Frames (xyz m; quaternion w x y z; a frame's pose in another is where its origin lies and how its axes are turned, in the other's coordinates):
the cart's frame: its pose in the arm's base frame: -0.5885 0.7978 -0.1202 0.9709 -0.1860 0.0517 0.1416
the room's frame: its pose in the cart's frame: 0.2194 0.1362 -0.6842 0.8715 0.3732 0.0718 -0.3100
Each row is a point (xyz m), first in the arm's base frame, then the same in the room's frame.
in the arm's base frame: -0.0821 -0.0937 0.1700
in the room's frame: 0.3387 -0.2405 1.2773
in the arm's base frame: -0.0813 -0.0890 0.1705
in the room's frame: 0.3375 -0.2360 1.2761
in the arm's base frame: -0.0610 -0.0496 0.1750
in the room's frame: 0.3400 -0.1922 1.2681
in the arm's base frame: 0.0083 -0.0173 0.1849
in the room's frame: 0.3869 -0.1314 1.2744
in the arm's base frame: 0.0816 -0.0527 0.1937
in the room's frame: 0.4623 -0.1268 1.3059
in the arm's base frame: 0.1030 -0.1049 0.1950
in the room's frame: 0.4999 -0.1614 1.3298
